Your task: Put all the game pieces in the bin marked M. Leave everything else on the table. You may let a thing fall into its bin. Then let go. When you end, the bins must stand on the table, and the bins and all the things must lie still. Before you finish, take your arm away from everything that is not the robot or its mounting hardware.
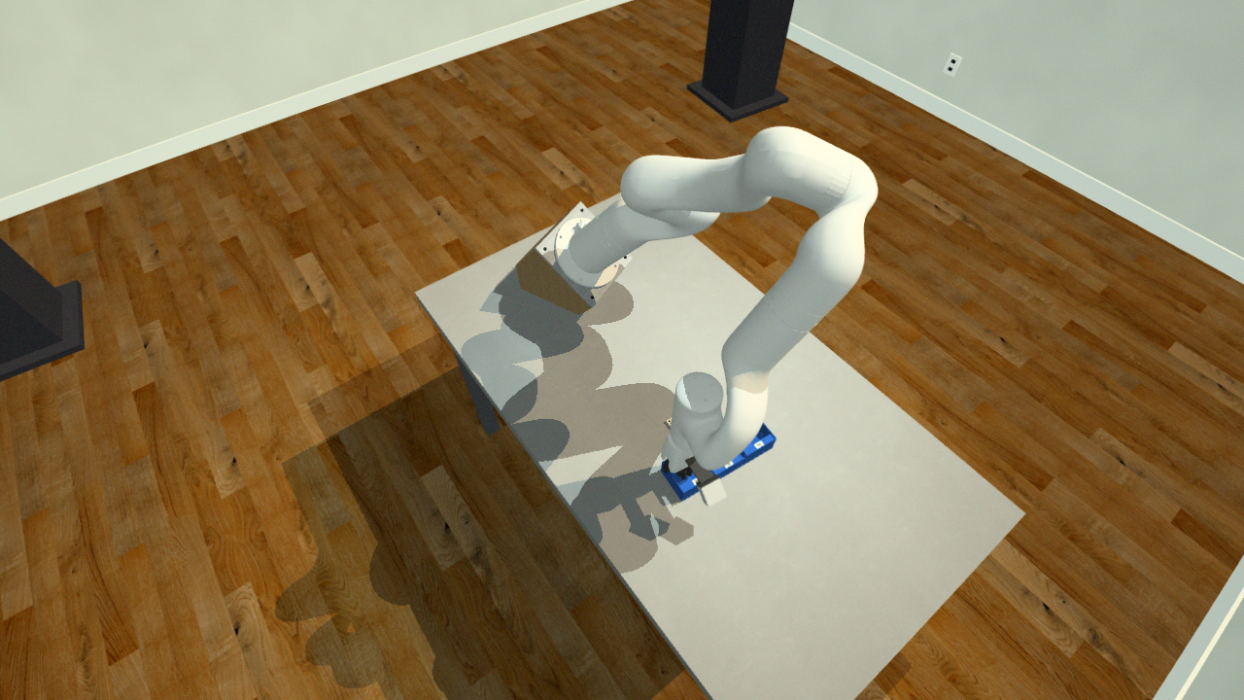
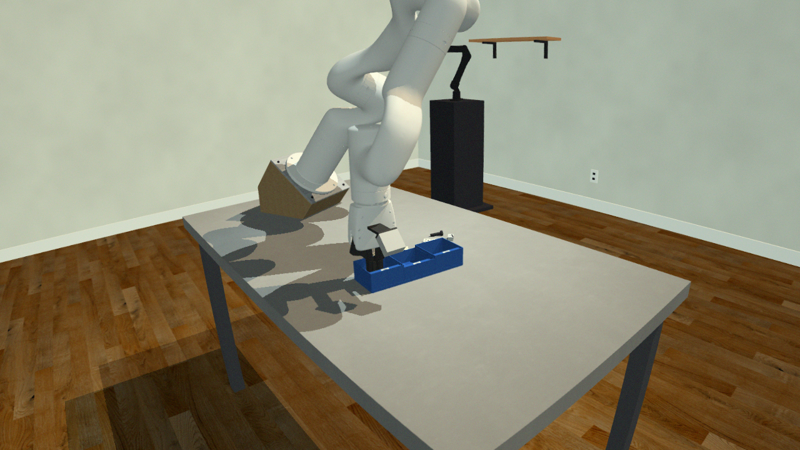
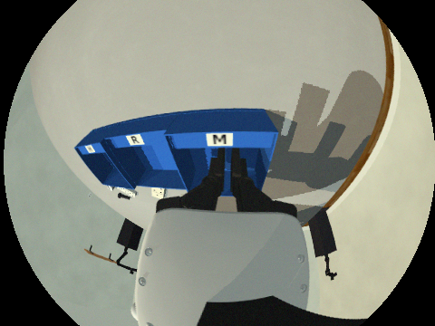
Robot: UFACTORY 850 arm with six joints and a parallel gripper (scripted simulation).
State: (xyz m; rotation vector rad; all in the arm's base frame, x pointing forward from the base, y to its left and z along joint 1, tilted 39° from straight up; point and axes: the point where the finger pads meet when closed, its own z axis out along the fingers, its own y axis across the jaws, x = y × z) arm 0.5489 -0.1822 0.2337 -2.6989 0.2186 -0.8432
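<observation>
The blue three-part bin lies 9 cm to the left of my hand, 1 cm below it and 1 cm ahead of it. From my hand the other things lie so: white part (30 cm to the left, 10 cm behind, 3 cm below); then black bolt (29 cm to the left, 15 cm behind, 3 cm below); then white domino (24 cm to the left, 11 cm behind, 3 cm below).
</observation>
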